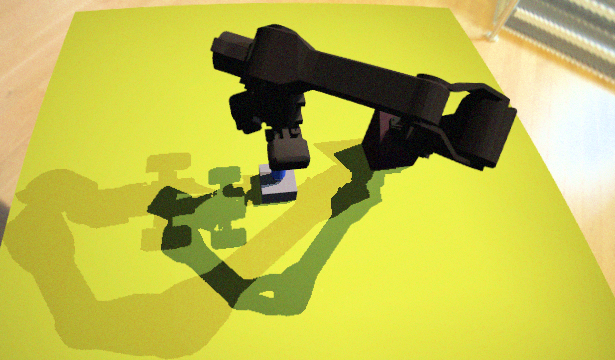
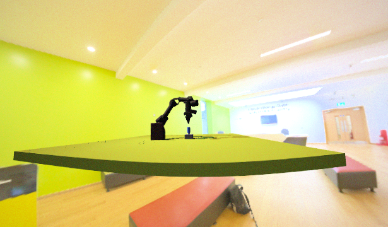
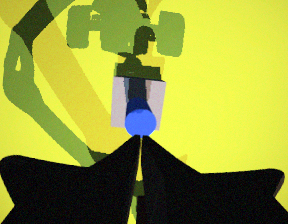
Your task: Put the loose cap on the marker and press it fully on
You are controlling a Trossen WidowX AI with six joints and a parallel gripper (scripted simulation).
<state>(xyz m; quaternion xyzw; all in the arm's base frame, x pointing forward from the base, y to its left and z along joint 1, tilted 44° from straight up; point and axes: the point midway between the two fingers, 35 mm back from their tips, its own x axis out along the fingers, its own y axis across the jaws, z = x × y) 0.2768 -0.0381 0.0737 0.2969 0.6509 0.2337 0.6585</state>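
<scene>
The blue cap lies 60 mm below my gripper tip. Round my gripper tip: holder block (120 mm below).
</scene>
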